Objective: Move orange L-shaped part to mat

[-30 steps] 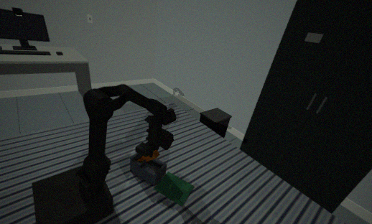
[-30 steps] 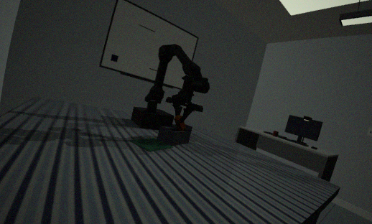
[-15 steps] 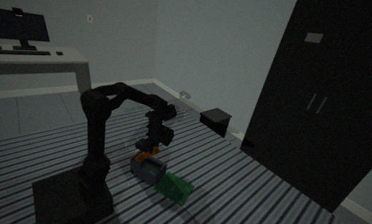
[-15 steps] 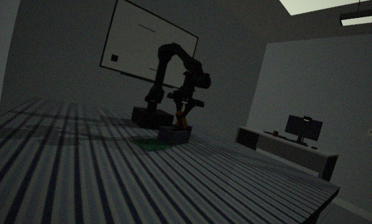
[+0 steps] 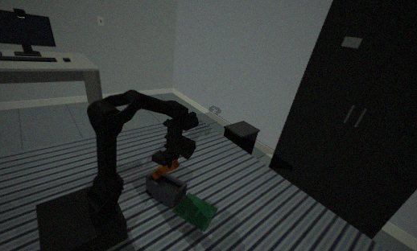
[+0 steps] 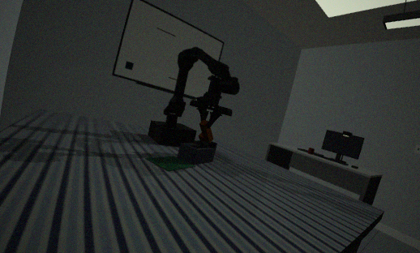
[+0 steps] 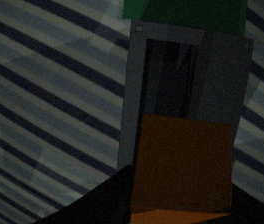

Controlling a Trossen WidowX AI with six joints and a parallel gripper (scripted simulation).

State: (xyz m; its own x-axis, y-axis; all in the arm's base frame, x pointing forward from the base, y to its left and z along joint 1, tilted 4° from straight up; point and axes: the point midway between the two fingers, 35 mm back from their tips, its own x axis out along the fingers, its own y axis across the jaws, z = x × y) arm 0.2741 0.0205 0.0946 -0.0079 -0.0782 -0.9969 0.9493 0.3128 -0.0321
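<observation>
The green mat is 170 mm below my gripper tip, 140 mm to the right of it and 30 mm ahead of it. The rest, counted from my gripper tip: orange L-shaped part: 30 mm to the left, 30 mm below, 20 mm behind.
</observation>
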